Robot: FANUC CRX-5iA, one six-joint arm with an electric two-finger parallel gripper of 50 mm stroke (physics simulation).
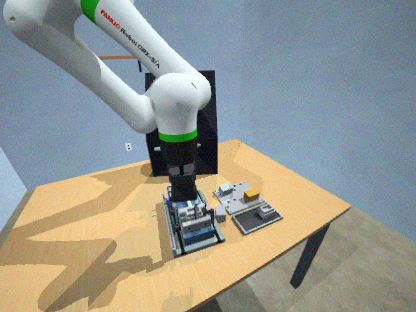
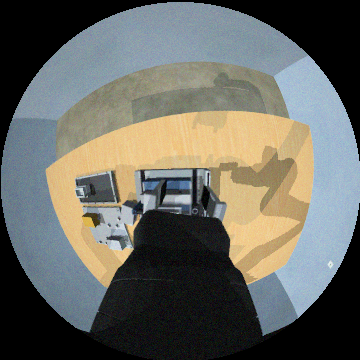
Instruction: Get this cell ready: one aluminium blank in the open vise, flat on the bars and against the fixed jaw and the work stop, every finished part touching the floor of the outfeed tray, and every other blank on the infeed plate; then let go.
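Frame: origin at the arm's base, x right, y ahead, z up, level; metres.
Seen in the pictures: gripper, between the fingertips: [image 1: 186,218] [image 2: 183,189].
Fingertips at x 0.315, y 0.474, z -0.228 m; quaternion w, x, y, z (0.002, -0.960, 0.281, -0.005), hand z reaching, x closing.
Offsets run from my fingertips to a thing's middle. "spot": to the spot under its first point.
The vise @[dx -0.085, dy -0.113, dz -0.111 m] [image 1: 199,235] [image 2: 172,185] has a blue and grey body. My gripper [image 1: 191,207] [image 2: 183,189] is open and empty, low over its middle. Light grey shapes show between the vise jaws; the fingers and the gripper body hide much of them, so I cannot tell a part from the jaws. A hollow-topped finished part @[dx -0.334, dy +0.096, dz -0.137 m] [image 1: 266,212] [image 2: 81,191] is in the dark outfeed tray [image 1: 245,231] [image 2: 116,187]. A grey blank @[dx -0.314, dy -0.118, dz -0.131 m] [image 1: 226,189] [image 2: 117,243] stands on the infeed plate @[dx -0.340, dy -0.060, dz -0.157 m] [image 1: 239,203] [image 2: 102,231]. Another grey block @[dx -0.191, dy -0.038, dz -0.143 m] [image 1: 220,213] [image 2: 129,212] is between vise and plate, apart from the plate.
An orange block @[dx -0.369, dy -0.005, dz -0.135 m] [image 1: 251,195] [image 2: 90,220] stands on the infeed plate. A blue bracket @[spot: dx -0.062, dy -0.205, dz -0.052 m] [image 1: 170,191] is at the vise's back left. A tall black panel [image 1: 207,125] stands behind the gripper. The outfeed tray lies next to the infeed plate, nearer the table's front edge.
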